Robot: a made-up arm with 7 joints.
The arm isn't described. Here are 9 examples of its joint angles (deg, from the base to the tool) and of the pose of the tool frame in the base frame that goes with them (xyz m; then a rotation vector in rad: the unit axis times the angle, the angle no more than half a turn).
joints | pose
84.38 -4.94 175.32 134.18 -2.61 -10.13 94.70 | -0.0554 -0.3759 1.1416 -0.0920 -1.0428 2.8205
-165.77 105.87 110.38 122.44 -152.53 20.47 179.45 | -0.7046 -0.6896 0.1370 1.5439 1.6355 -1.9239
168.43 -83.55 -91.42 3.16 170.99 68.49 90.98 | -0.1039 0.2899 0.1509 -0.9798 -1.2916 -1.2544
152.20 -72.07 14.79 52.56 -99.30 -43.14 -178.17 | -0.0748 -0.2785 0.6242 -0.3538 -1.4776 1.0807
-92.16 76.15 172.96 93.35 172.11 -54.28 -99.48 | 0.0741 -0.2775 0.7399 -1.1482 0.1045 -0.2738
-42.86 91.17 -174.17 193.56 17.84 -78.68 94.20 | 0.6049 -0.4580 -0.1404 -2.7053 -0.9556 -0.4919
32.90 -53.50 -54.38 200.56 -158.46 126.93 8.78 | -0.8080 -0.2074 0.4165 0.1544 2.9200 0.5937
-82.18 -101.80 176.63 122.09 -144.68 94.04 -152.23 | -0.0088 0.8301 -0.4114 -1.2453 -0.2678 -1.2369
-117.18 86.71 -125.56 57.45 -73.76 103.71 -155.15 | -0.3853 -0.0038 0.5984 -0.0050 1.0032 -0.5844
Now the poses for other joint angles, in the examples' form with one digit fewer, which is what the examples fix.
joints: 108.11 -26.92 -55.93 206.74 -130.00 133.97 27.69
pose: -0.020 -0.646 0.689 -1.533 2.501 -0.197
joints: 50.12 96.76 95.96 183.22 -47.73 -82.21 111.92
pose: 0.671 0.500 0.154 0.245 0.842 -0.341
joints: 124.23 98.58 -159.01 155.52 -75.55 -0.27 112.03
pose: -0.460 0.952 0.127 -0.898 1.647 2.402
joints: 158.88 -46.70 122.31 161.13 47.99 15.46 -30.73
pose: 0.699 -0.389 0.891 1.481 -0.132 1.634
